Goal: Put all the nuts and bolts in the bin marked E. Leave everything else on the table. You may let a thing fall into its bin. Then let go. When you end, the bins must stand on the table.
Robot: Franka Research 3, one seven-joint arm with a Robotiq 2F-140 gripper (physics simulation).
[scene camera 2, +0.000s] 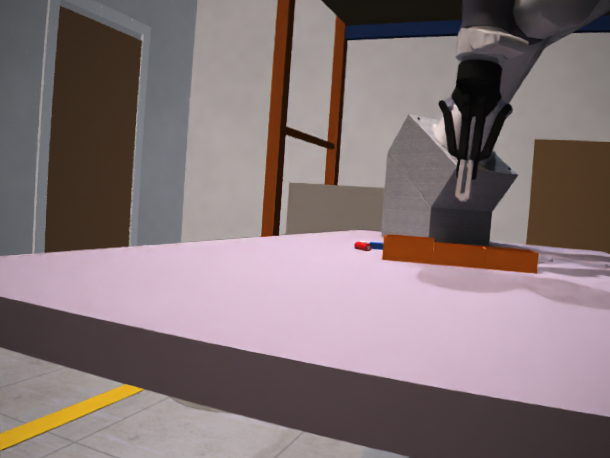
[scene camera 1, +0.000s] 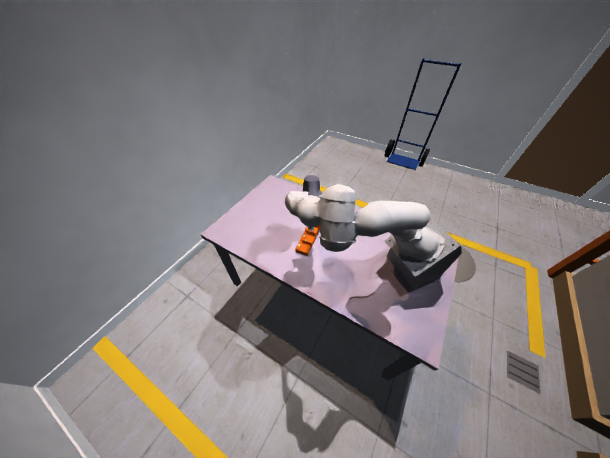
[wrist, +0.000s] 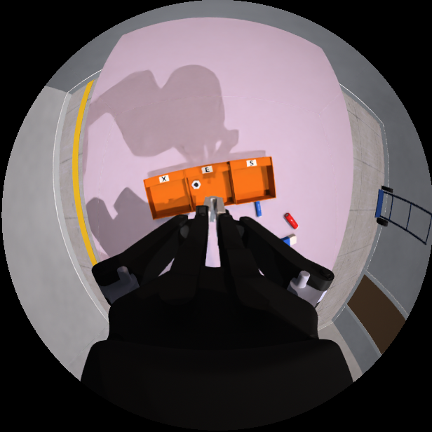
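The orange bin marked E (wrist: 220, 186) (scene camera 2: 459, 256) is the middle one of three joined bins on the table. A nut (wrist: 196, 184) lies inside it, towards the X side. My gripper (wrist: 213, 206) (scene camera 2: 464, 192) is shut on a pale metal bolt (wrist: 213, 201), which is mostly hidden between the fingertips. The gripper points down and is raised well above the bins. In the wrist view the fingertips overlap the near edge of bin E. In scene camera 1 the arm hides the gripper.
Bin X (wrist: 170, 198) and bin S (wrist: 252, 186) flank bin E. A blue battery (wrist: 258, 209) (scene camera 2: 376, 245) lies by bin S. A red battery (wrist: 291, 221) (scene camera 2: 362, 246) and a partly hidden blue-and-white eraser (wrist: 289, 241) lie to the right in the wrist view.
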